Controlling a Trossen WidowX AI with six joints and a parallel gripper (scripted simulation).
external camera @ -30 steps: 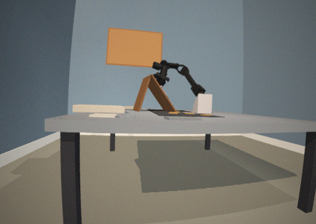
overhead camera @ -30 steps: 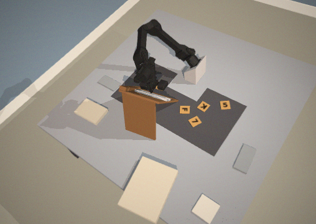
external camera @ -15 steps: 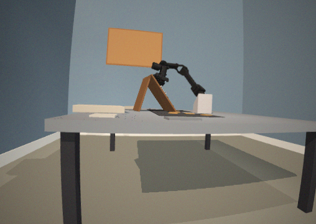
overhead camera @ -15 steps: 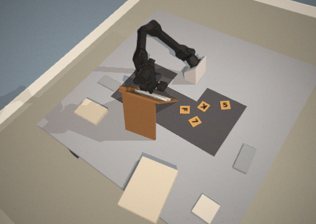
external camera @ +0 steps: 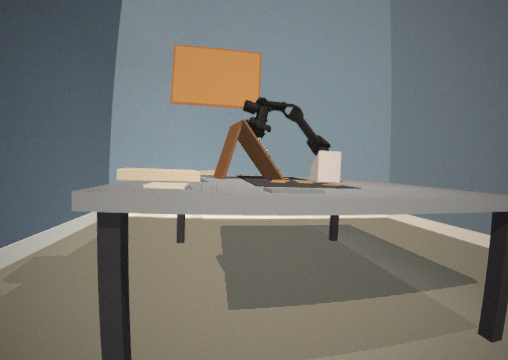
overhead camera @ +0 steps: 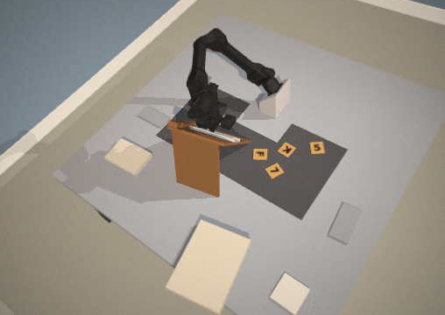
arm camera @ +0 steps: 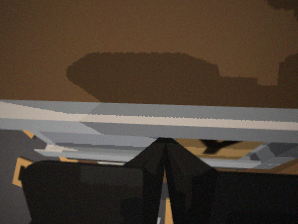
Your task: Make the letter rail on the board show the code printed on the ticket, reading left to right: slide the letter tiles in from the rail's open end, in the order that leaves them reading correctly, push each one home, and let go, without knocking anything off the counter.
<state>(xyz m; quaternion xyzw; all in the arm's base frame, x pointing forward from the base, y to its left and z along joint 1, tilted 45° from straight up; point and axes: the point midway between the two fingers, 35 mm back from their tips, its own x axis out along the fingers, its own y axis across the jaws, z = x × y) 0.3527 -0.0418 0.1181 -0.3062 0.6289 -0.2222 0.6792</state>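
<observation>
The f tile is 8 cm behind my gripper tip, 17 cm to the left of it and 17 cm below it. From my gripper tip the other things lie so: white ticket (6 cm behind, 4 cm to the left, 9 cm below); y tile (4 cm to the right); dark mat (15 cm behind, 9 cm to the left, 17 cm below).
</observation>
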